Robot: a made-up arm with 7 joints. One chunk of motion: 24 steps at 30 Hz.
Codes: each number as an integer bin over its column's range. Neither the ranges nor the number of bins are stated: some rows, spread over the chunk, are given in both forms.
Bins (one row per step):
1: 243 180 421 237 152 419
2: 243 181 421 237 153 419
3: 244 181 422 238 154 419
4: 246 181 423 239 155 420
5: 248 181 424 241 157 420
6: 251 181 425 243 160 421
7: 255 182 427 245 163 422
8: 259 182 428 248 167 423
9: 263 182 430 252 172 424
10: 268 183 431 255 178 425
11: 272 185 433 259 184 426
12: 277 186 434 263 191 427
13: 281 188 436 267 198 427
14: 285 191 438 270 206 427
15: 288 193 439 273 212 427
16: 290 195 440 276 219 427
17: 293 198 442 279 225 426
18: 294 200 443 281 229 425
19: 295 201 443 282 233 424
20: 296 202 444 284 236 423
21: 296 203 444 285 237 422
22: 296 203 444 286 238 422
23: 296 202 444 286 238 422
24: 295 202 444 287 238 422
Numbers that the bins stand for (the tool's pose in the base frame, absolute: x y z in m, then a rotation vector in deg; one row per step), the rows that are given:
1: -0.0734 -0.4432 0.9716 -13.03 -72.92 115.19
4: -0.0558 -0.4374 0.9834 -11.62 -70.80 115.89
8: 0.0205 -0.4315 1.0127 -5.28 -62.35 118.00
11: 0.0969 -0.4139 1.0421 2.47 -50.37 120.12
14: 0.1732 -0.3787 1.0714 10.22 -34.87 120.82
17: 0.2202 -0.3376 1.0949 16.56 -21.49 120.12
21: 0.2378 -0.3082 1.1067 20.78 -13.03 117.30
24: 0.2319 -0.3141 1.1067 22.19 -12.33 117.30
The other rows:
2: -0.0734 -0.4374 0.9716 -13.03 -72.21 115.19
3: -0.0675 -0.4374 0.9775 -12.33 -71.51 115.19
5: -0.0440 -0.4374 0.9892 -10.22 -69.39 115.89
6: -0.0264 -0.4374 0.9951 -8.81 -67.28 116.59
7: -0.0029 -0.4315 1.0068 -7.40 -65.17 117.30
9: 0.0440 -0.4315 1.0245 -2.47 -58.83 118.71
10: 0.0734 -0.4256 1.0303 -0.35 -54.60 119.41
12: 0.1262 -0.4080 1.0479 5.28 -45.44 120.82
13: 0.1497 -0.3963 1.0597 8.10 -40.51 120.82
15: 0.1908 -0.3669 1.0773 12.33 -30.65 120.82
16: 0.2025 -0.3552 1.0832 14.44 -25.71 120.82
18: 0.2260 -0.3258 1.1008 17.96 -18.67 119.41
19: 0.2319 -0.3200 1.1008 18.67 -15.85 118.71
20: 0.2378 -0.3141 1.1067 20.08 -13.74 118.00
22: 0.2378 -0.3082 1.1067 21.49 -12.33 117.30
23: 0.2378 -0.3141 1.1067 21.49 -12.33 117.30

